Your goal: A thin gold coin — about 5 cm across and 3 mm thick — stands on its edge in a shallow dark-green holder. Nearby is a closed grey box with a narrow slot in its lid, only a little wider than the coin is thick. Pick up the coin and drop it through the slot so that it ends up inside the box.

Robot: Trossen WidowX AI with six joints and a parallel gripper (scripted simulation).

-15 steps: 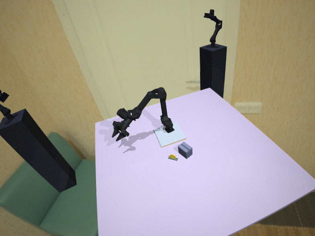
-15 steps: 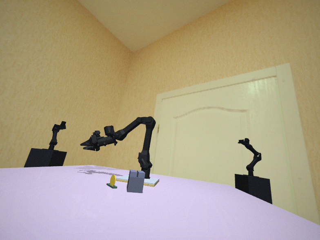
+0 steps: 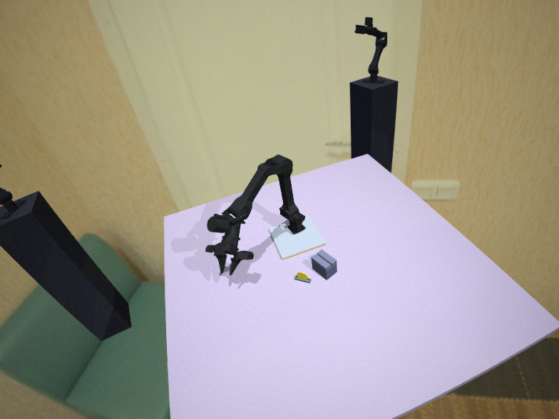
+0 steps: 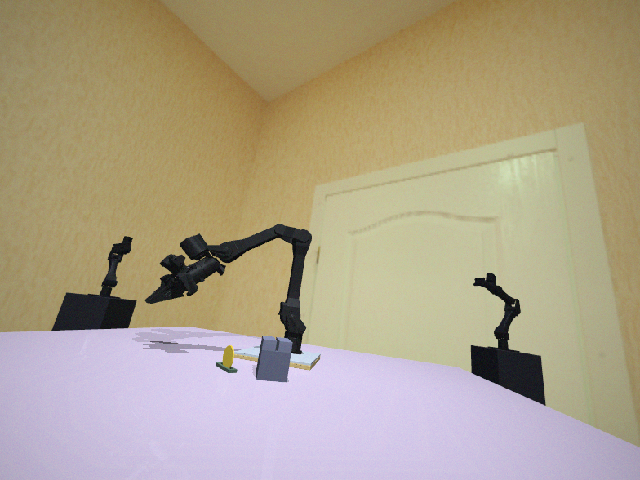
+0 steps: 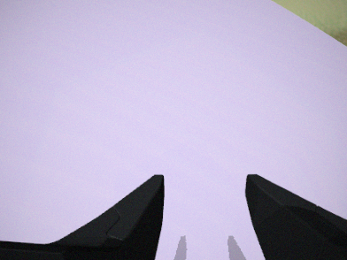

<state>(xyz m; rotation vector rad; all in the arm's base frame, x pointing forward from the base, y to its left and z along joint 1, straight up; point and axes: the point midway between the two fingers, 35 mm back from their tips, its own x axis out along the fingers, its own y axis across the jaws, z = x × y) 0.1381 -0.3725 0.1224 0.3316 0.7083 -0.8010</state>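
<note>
The gold coin is 270 mm to the left of my gripper tip, 110 mm ahead of it and 90 mm below it.
</note>
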